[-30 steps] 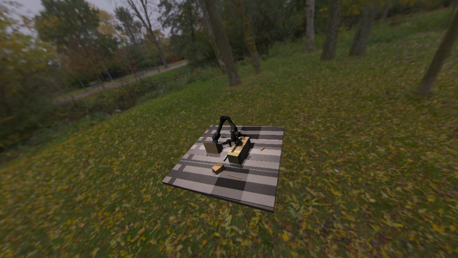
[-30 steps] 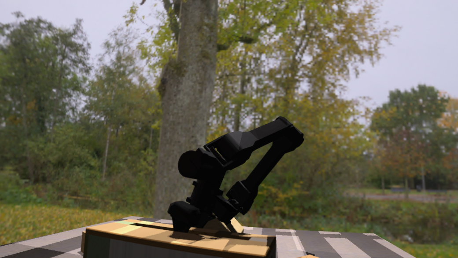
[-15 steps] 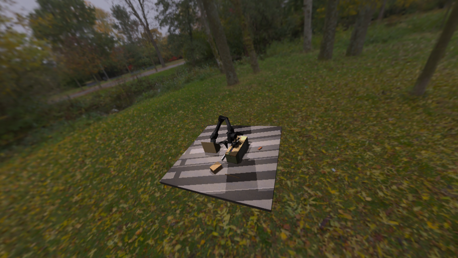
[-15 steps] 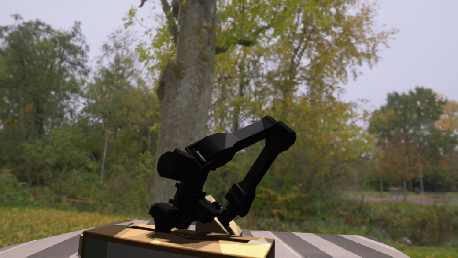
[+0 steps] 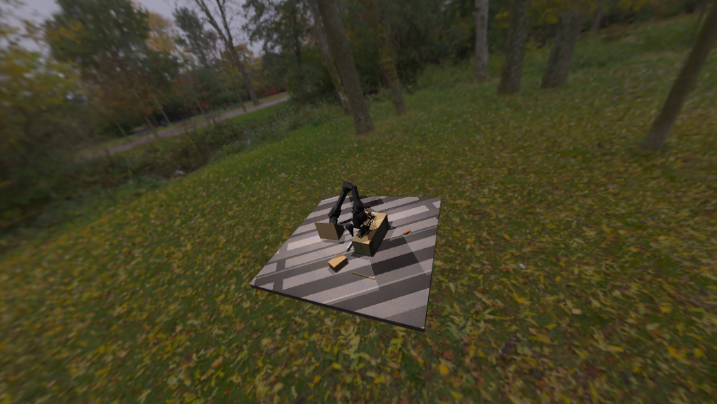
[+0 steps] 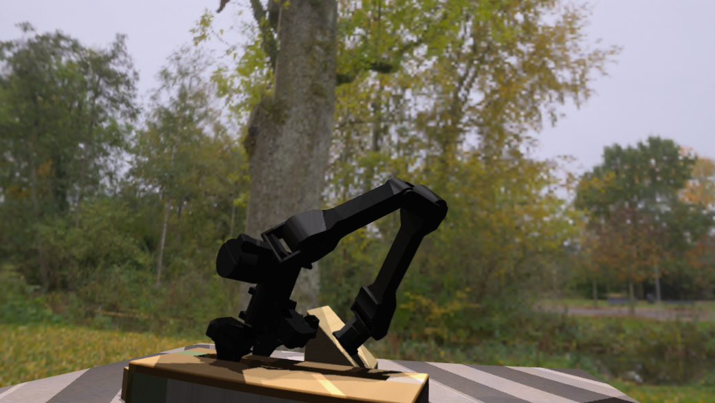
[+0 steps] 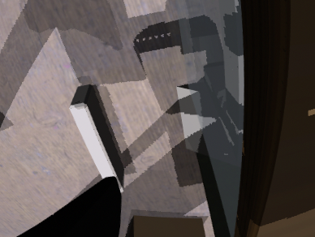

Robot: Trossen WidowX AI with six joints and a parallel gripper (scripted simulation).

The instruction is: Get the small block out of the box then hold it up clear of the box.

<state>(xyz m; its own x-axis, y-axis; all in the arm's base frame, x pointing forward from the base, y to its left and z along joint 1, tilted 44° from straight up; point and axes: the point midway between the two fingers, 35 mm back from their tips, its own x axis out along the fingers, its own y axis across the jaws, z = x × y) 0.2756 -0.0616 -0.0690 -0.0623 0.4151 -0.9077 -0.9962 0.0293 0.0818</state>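
The purple block lies 5 cm ahead of my gripper tip and 2 cm to the right of it. Also, from my gripper tip: wooden box: 4 cm ahead, 10 cm to the left, 3 cm below; then thin wooden stick: 14 cm ahead, 28 cm to the right, 9 cm below; then tan cube: 7 cm behind, 38 cm to the left, 6 cm below.
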